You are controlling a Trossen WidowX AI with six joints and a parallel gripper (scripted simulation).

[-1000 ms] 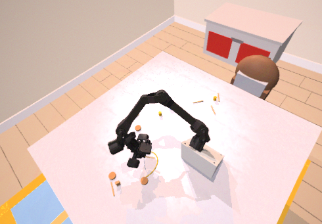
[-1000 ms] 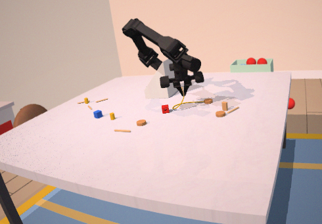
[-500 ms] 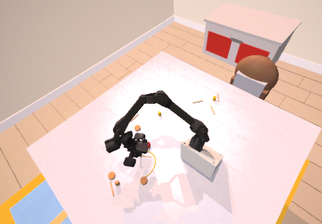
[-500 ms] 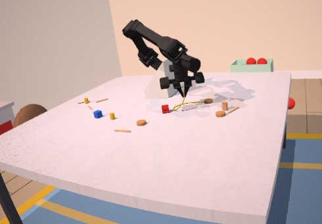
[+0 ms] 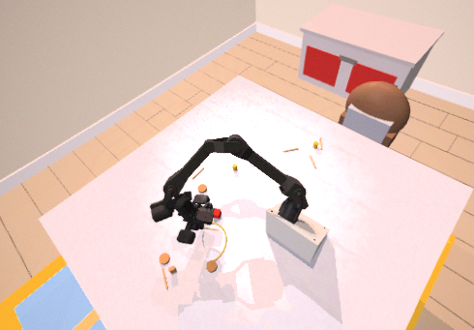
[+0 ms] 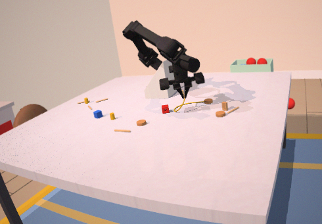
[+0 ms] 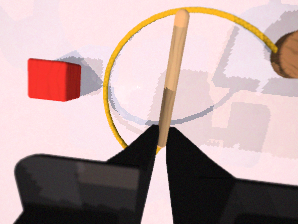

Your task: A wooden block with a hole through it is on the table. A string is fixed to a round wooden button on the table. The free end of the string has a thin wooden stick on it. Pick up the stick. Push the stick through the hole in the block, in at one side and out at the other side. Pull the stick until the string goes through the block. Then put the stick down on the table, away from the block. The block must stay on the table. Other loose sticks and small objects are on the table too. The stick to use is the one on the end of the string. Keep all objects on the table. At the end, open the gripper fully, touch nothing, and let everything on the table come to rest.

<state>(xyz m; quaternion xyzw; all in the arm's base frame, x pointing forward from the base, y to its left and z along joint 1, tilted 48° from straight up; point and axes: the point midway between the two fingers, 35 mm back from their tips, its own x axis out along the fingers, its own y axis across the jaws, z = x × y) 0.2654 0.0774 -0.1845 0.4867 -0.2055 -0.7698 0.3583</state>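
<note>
The red block is 10 mm ahead of my gripper tip, 90 mm to the right of it and 40 mm below it. Also, from my gripper tip: thin wooden stick (10 mm behind, 10 mm above); then yellow peg (90 mm ahead, 320 mm to the right, 40 mm below); then small wooden block (10 mm ahead, 180 mm to the left, 40 mm below).
</note>
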